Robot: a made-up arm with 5 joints.
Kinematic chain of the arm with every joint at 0, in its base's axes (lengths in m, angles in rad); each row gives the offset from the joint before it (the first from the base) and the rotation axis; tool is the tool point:
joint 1: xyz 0 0 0.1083 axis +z
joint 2: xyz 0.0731 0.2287 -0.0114 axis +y
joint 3: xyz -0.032 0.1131 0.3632 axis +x
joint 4: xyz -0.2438 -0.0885 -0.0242 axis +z
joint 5: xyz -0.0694 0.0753 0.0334 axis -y
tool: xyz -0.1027 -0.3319 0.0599
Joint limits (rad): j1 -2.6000..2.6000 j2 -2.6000..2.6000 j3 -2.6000..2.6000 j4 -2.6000..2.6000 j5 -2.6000..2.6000
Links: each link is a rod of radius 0.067 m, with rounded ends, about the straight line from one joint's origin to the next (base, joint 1, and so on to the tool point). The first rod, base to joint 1, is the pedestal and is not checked.
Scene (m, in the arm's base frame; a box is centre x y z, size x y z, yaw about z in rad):
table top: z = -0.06
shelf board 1: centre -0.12 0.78 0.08 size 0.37 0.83 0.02 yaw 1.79
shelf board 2: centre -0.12 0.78 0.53 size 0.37 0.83 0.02 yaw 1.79
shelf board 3: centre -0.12 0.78 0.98 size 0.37 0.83 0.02 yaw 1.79
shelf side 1: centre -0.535 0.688 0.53 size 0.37 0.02 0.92 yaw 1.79
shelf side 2: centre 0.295 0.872 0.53 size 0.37 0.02 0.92 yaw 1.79
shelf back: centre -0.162 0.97 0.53 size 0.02 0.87 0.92 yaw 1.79
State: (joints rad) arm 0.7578 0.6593 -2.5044 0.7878 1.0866
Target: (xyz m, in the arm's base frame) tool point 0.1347 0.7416 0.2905
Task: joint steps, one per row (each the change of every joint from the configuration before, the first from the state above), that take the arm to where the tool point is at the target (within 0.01 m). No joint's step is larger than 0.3 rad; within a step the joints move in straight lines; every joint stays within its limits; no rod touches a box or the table.
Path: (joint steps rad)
1: -0.2840 -0.0148 -0.0159 -0.2755 -0.0682
2: -0.2840 -0.0147 -0.0160 -0.2756 -0.0682
3: -0.2840 -0.0148 -0.0159 -0.2755 -0.0682
4: -0.2840 -0.0148 -0.0159 -0.2756 -0.0682
5: -0.2840 -0.0148 -0.0160 -0.2755 -0.0682
6: -0.2841 -0.0147 -0.0159 -0.2756 -0.0682
7: -0.1800 -0.2445 0.0211 -0.2886 -0.0458
8: -0.1801 -0.2444 0.0211 -0.2885 -0.0459
9: -0.1800 -0.2445 0.0211 -0.2886 -0.0459
10: 0.1110 -0.0577 -0.0211 0.2715 0.0213
11: 0.1110 -0.0576 -0.0211 0.2715 0.0213
12: 0.1109 -0.0577 -0.0211 0.2715 0.0212

